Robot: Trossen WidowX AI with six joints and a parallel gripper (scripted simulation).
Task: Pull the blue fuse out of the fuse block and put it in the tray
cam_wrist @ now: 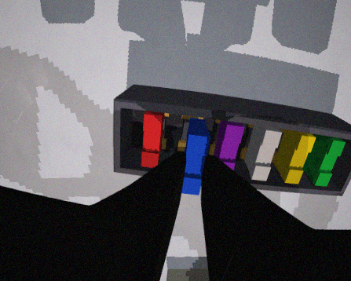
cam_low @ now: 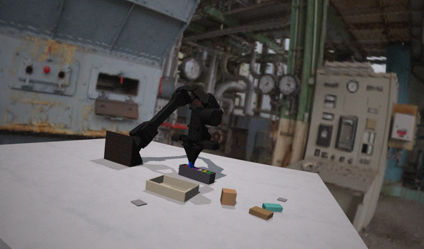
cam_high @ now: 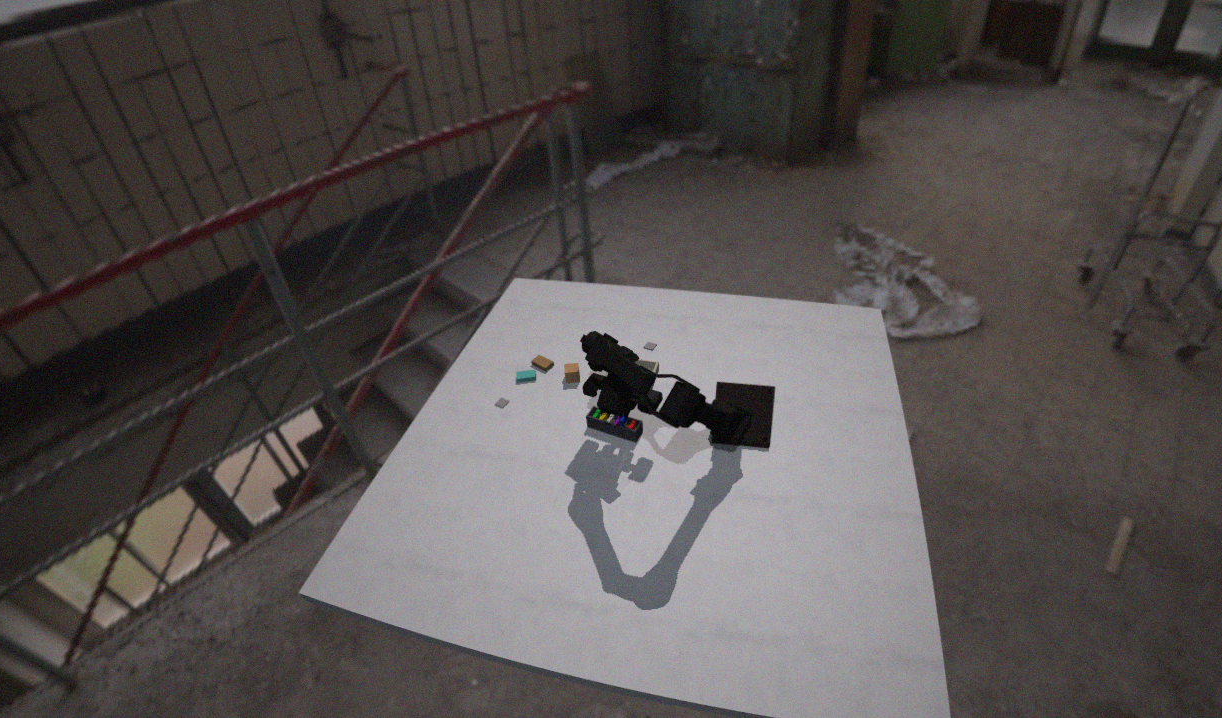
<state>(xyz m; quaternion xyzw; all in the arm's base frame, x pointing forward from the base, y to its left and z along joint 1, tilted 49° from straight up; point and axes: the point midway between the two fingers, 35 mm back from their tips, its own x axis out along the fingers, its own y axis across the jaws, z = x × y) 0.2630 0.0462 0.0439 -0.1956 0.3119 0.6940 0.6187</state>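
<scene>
Now: the beige tray 210 mm to the right of my gripper tip, 50 mm below it and 50 mm ahead of it. From my gripper tip the other things lie so: blue fuse 10 mm below; brown cube 210 mm ahead, 160 mm to the right, 30 mm below.
</scene>
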